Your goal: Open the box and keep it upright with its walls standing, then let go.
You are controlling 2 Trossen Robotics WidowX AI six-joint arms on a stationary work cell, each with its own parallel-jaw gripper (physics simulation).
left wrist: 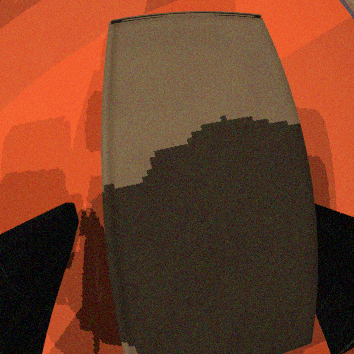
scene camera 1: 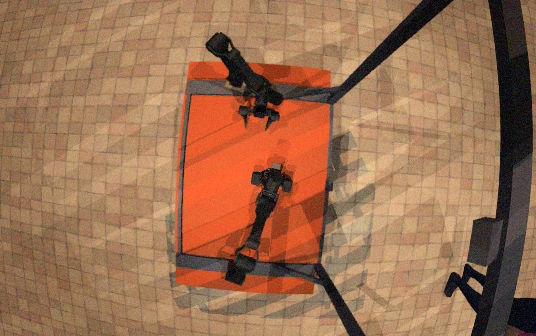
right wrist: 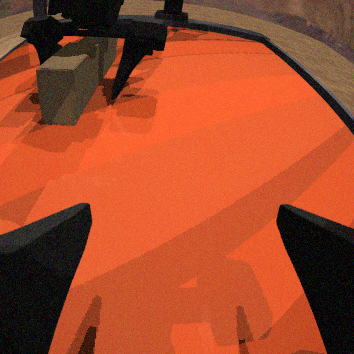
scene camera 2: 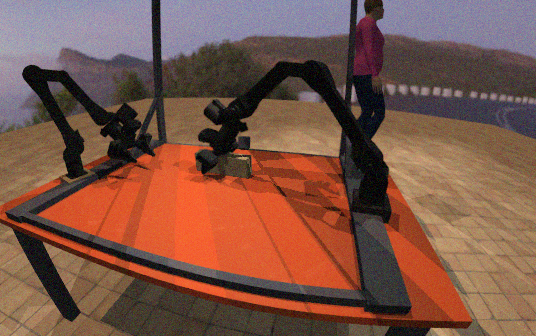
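Where they show: left gripper, fingertip midpoint: (left wrist: 174, 208) (right wrist: 78, 94); right gripper, fingertip midpoint: (scene camera 1: 255, 129) (right wrist: 186, 214) (scene camera 2: 146, 158); left arm's base, origin of the base link: (right wrist: 171, 12) (scene camera 2: 371, 199); right arm's base, origin of the base link: (scene camera 1: 237, 80) (scene camera 2: 76, 174).
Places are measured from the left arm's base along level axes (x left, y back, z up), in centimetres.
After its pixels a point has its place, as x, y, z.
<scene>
A narrow tan box (scene camera 1: 277, 165) @[-9.7, -57.1, 3.1] (scene camera 2: 239, 166) @[-7.5, -41.1, 0.3] (left wrist: 200, 155) @[-9.0, -54.2, 3.1] (right wrist: 59, 96) @[-8.9, -58.2, 0.0] stands upright on the orange table. In the left wrist view its top face looks closed, with a thin dark seam along the far edge and shadow over the near part. My left gripper (scene camera 1: 272, 176) @[-9.0, -53.5, -2.7] (scene camera 2: 225, 151) (left wrist: 174, 208) @[-9.0, -53.5, -2.7] is open over the box. One finger is apart from the box's left side; the other is at its right side, partly hidden by it. Whether that finger touches cannot be told. My right gripper (scene camera 1: 256, 128) @[3.4, -71.6, 2.7] (scene camera 2: 144, 157) @[3.4, -71.6, 2.7] (right wrist: 186, 214) @[3.4, -71.6, 2.7] is open and empty, away from the box.
The orange table (scene camera 1: 215, 150) @[21.4, -58.7, -3.8] (scene camera 2: 200, 220) @[18.8, -39.8, -3.8] has a dark raised frame (scene camera 1: 184, 170) @[35.6, -45.9, -2.3] (scene camera 2: 190, 270) @[35.6, -31.4, -1.8] along its edges. Dark posts (scene camera 2: 158, 75) @[-30.0, -93.5, 30.0] rise at the table's far corners. A person (scene camera 2: 369, 50) stands beyond the table in scene camera 2.
</scene>
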